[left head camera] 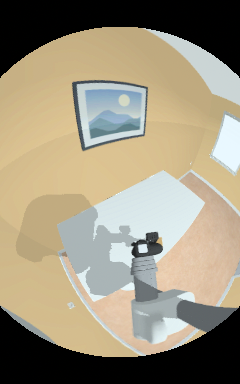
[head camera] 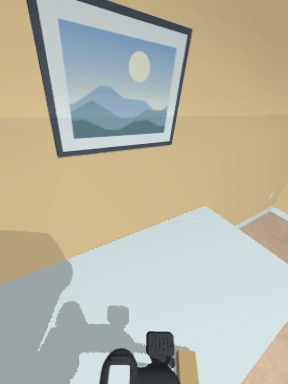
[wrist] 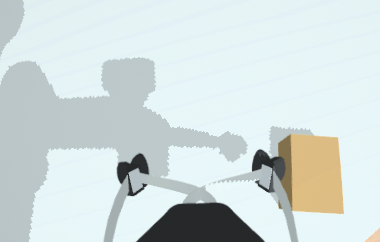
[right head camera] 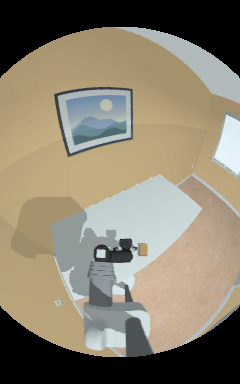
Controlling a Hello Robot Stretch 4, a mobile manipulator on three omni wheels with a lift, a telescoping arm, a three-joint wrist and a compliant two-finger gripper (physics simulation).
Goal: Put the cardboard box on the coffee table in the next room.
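White table: [wrist: 197, 95] and [head camera: 144, 326], same spot. Framed mountain picture: same spot again, [left head camera: 106, 111] and [head camera: 105, 90].
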